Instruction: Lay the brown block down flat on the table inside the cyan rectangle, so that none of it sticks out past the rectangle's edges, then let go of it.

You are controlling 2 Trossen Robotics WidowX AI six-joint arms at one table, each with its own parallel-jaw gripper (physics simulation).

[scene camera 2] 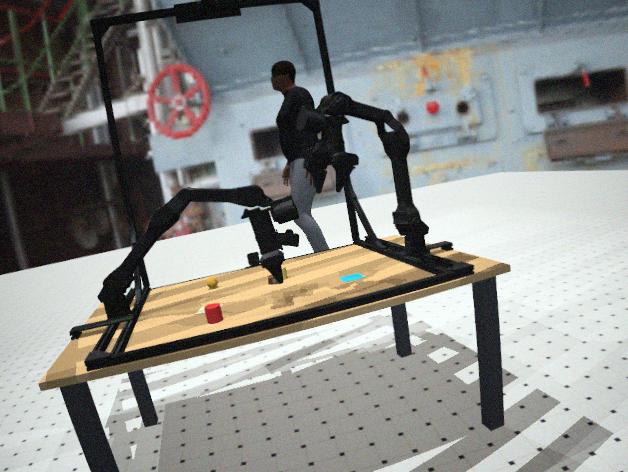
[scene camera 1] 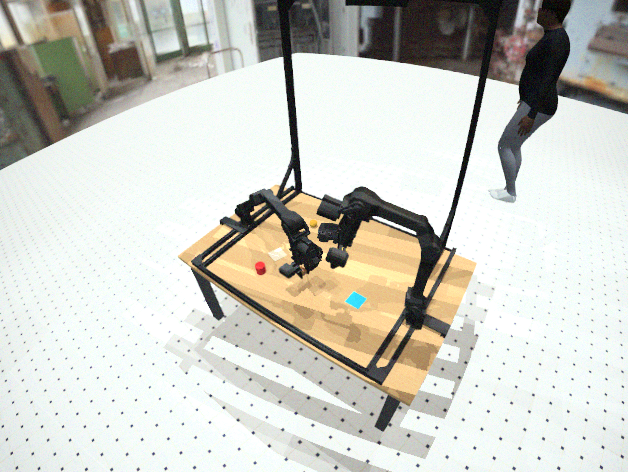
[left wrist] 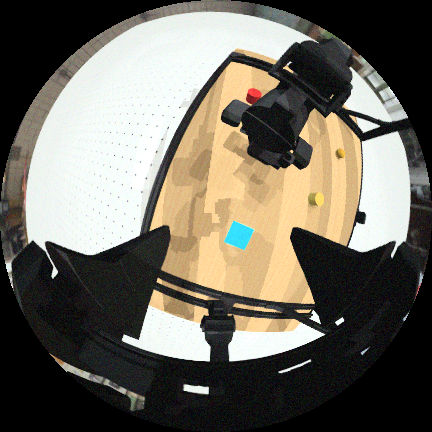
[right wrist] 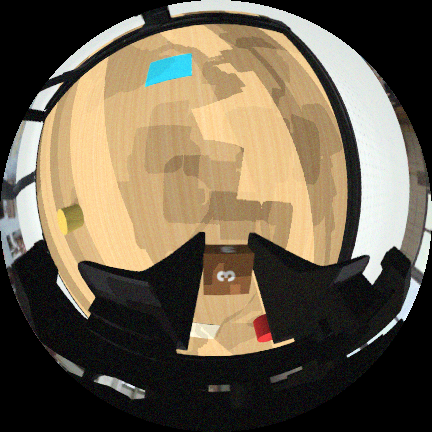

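Seen in the pictures: left gripper, fingertip midpoint: (scene camera 2: 328,192) (left wrist: 233,232); right gripper, fingertip midpoint: (scene camera 2: 281,281) (scene camera 1: 304,276) (right wrist: 226,237); left arm's base, link origin: (scene camera 2: 416,252) (scene camera 1: 414,318) (left wrist: 217,306); right arm's base, link origin: (scene camera 2: 119,316) (scene camera 1: 246,222).
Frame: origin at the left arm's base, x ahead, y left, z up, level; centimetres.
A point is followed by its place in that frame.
The brown block (right wrist: 228,275) @(x 47.4, y -9.2, z 4.9 cm) (scene camera 2: 271,279) @(x 48.8, y -8.2, z 4.6 cm) is between the fingers of my right gripper (right wrist: 226,237) @(x 45.7, y -8.4, z 3.0 cm) (scene camera 2: 275,279) @(x 45.7, y -8.4, z 3.0 cm), which is shut on it. In the right wrist view a white 3 shows on one face. The block is held above the table, and the fingers partly hide it in scene camera 2. The cyan rectangle (scene camera 1: 355,299) @(x 24.0, y -5.4, z -1.8 cm) (scene camera 2: 351,277) @(x 23.8, y -5.1, z -1.8 cm) (left wrist: 239,235) @(x 23.7, y -5.4, z -1.8 cm) (right wrist: 171,69) @(x 24.8, y -5.1, z -1.8 cm) lies bare on the table, to the right of the block in both scene views. My left gripper (scene camera 2: 328,188) @(x 30.8, y -0.1, z 25.1 cm) (left wrist: 233,232) @(x 30.8, y -0.1, z 25.1 cm) is open and empty, high above the table.
A red cylinder (scene camera 1: 260,267) @(x 65.7, y -8.6, z 2.3 cm) (scene camera 2: 213,313) @(x 67.3, y -7.8, z 0.8 cm) (left wrist: 253,95) @(x 64.9, y -9.4, z 2.2 cm) and a cream flat piece (scene camera 1: 277,253) @(x 63.8, y -22.2, z -1.8 cm) (right wrist: 205,330) @(x 64.0, y -20.6, z -1.8 cm) are left of the right gripper in scene camera 1. A yellow cylinder (left wrist: 316,199) @(x 34.4, y -27.5, z 2.0 cm) (right wrist: 71,219) @(x 35.6, y -27.0, z 0.8 cm) and an orange ball (scene camera 1: 313,223) @(x 52.8, y -43.4, z 1.2 cm) (scene camera 2: 212,282) @(x 53.8, y -43.1, z 0.5 cm) (left wrist: 340,153) @(x 52.5, y -43.5, z 1.1 cm) are farther back. Black rails edge the table.
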